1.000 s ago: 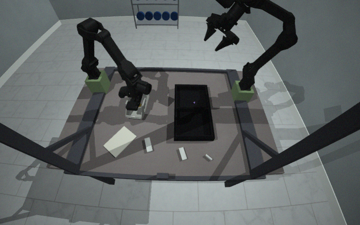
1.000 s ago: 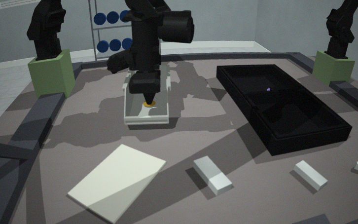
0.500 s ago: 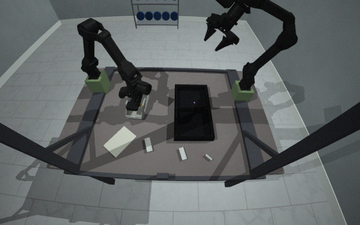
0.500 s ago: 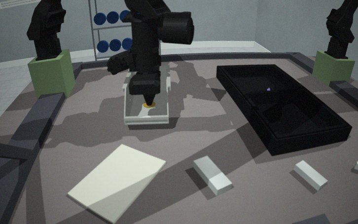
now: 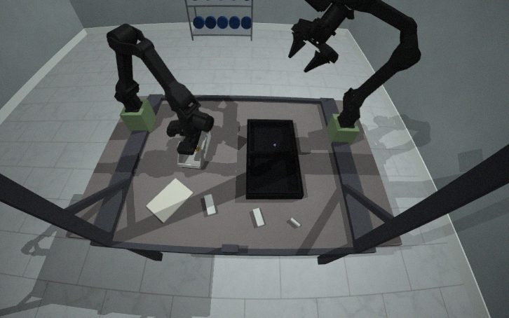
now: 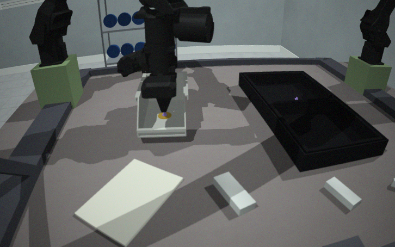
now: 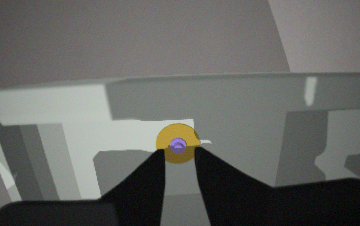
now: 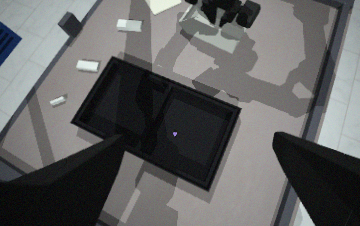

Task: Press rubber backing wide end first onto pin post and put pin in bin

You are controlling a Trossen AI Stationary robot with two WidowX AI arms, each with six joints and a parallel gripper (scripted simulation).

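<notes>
My left gripper is now 20 mm above the white bin and 10 mm past it. From my left hand the other things lie so: yellow pin: 50 mm below; cream flat plate: 240 mm behind, 50 mm to the left, 50 mm below; black tray: 320 mm to the right, 40 mm below, 20 mm behind.
</notes>
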